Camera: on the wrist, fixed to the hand. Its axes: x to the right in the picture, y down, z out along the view.
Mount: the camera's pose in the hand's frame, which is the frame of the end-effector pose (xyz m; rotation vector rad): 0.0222 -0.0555 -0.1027 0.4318 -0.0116 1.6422
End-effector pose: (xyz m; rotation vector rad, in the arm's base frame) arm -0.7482 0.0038 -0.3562 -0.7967 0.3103 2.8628
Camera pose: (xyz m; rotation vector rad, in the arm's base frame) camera -0.7053 0.0350 -0.4625 0.1883 -1.0315 -1.5554
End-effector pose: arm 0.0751 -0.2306 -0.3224 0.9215 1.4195 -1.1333
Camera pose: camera -0.0077 -0.1464 -0.3355 1.8001 0.0444 -0.1086
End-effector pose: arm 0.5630 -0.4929 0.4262 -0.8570 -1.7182 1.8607
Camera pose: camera 0.6164 -0.3990 0.4758 1.6395 0.1571 -1.9727
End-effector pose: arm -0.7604 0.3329 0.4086 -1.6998 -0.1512 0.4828
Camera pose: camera -0.6903 0.2581 0.4687 -1.0522 1.3438 1.5505
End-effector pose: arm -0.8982 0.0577 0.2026 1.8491 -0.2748 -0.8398
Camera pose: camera -0.8247 0.1438 0.1665 1.2948 -1.7433 0.4045
